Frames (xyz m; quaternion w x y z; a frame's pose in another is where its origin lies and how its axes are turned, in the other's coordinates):
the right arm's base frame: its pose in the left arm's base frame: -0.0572 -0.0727 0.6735 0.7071 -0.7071 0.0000 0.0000
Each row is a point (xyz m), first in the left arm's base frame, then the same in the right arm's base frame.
Working: the left arm's base frame: its pose in the right arm's base frame: 0.0572 0.6735 0.0727 0.7071 0.7071 0.0000 0.0000

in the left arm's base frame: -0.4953 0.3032 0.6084
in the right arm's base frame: -0.4381 0.0651 0.3759
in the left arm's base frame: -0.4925 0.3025 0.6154
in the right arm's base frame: -0.4353 0.0581 0.3752
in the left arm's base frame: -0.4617 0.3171 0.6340
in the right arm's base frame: -0.4045 0.0395 0.3898
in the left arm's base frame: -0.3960 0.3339 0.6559
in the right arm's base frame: -0.3388 0.0176 0.4066
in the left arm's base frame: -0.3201 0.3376 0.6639
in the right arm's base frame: -0.2629 0.0096 0.4103
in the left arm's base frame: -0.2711 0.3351 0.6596
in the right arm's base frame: -0.2139 0.0139 0.4078
